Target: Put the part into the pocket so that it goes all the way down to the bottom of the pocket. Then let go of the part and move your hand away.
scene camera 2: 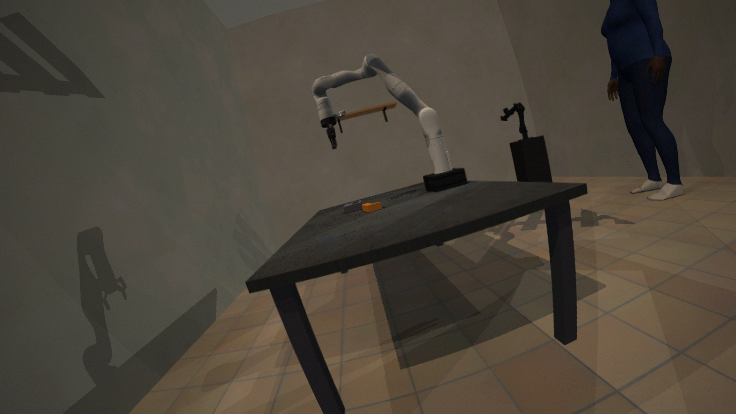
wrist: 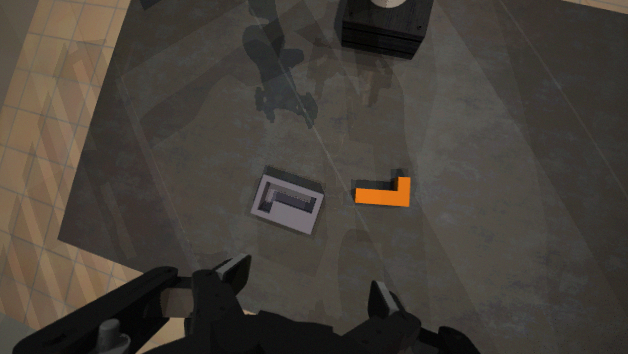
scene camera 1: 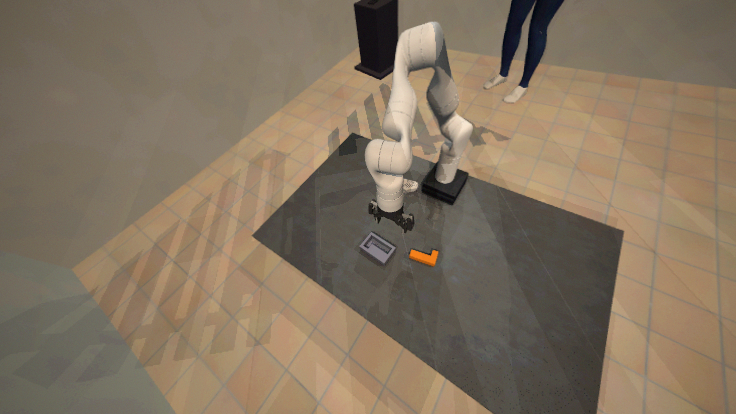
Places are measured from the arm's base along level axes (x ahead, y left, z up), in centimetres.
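Pixels of known places: gripper, between the fingertips: (scene camera 2: 335, 147) (wrist: 308, 281) (scene camera 1: 391, 226); arm's base, origin of its link: (scene camera 2: 442, 171) (scene camera 1: 444, 176).
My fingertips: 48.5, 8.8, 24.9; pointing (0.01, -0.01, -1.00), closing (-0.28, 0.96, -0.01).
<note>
Ahead of a thing's pixels: the offset from my fingertips to its top centre, as dx, dy, dz. Level surfaces: height alone.
The orange L-shaped part {-10.9, +8.0, -29.8} (scene camera 1: 423, 257) (scene camera 2: 371, 207) (wrist: 380, 197) lies flat on the dark table, apart from the grey block. In the wrist view its short leg is at the right end and points up the picture. The grey block {+0.6, -9.0, -29.2} (scene camera 1: 370, 253) (scene camera 2: 352, 207) (wrist: 295, 217) has an L-shaped pocket, which holds no part. It sits left of the part in the wrist view and is turned at an angle to it. My gripper (scene camera 1: 392, 225) (scene camera 2: 334, 147) (wrist: 308, 281) is open and empty. It points down, high above the table.
The black robot base (scene camera 1: 436, 192) (scene camera 2: 445, 180) (wrist: 382, 32) stands at the back of the dark table {dz -32.8} (scene camera 1: 488, 308) (scene camera 2: 411, 226) (wrist: 475, 240). A black pedestal (scene camera 1: 377, 38) (scene camera 2: 531, 159) and a person (scene camera 1: 537, 41) (scene camera 2: 643, 87) stand beyond the table.
</note>
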